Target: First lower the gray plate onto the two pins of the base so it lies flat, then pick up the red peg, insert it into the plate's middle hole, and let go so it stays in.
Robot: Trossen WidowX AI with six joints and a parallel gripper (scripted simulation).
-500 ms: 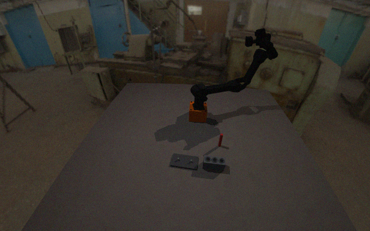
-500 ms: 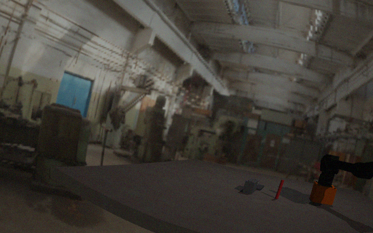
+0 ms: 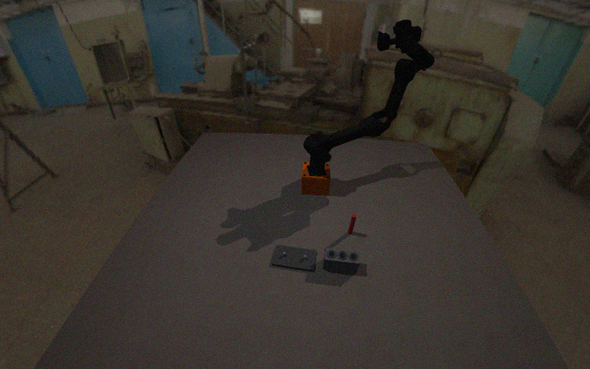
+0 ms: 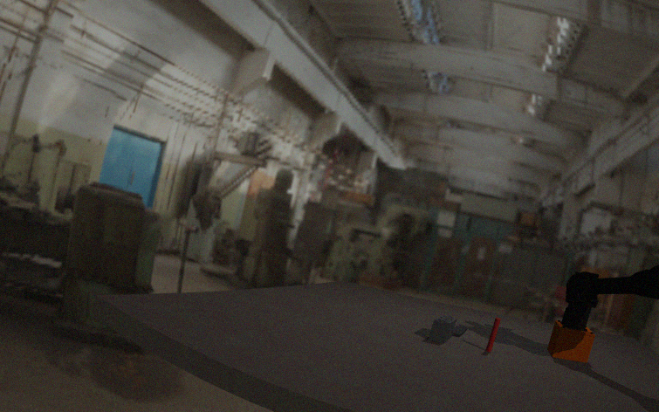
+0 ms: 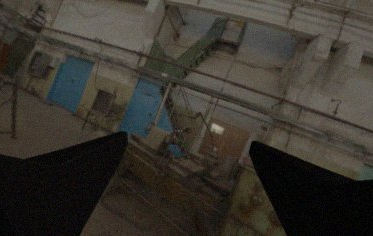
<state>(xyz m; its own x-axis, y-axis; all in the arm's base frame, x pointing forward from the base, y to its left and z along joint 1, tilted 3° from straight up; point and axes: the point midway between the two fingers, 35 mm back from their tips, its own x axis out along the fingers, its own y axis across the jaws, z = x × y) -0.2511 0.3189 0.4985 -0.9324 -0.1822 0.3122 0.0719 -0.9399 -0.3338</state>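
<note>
The gray plate is 65 cm ahead of my gripper tip, 33 cm to the right of it and 53 cm below it. From my gripper tip the other things lie so: flat base (61 cm ahead, 46 cm to the right, 56 cm below); red peg (54 cm ahead, 27 cm to the right, 53 cm below).
</note>
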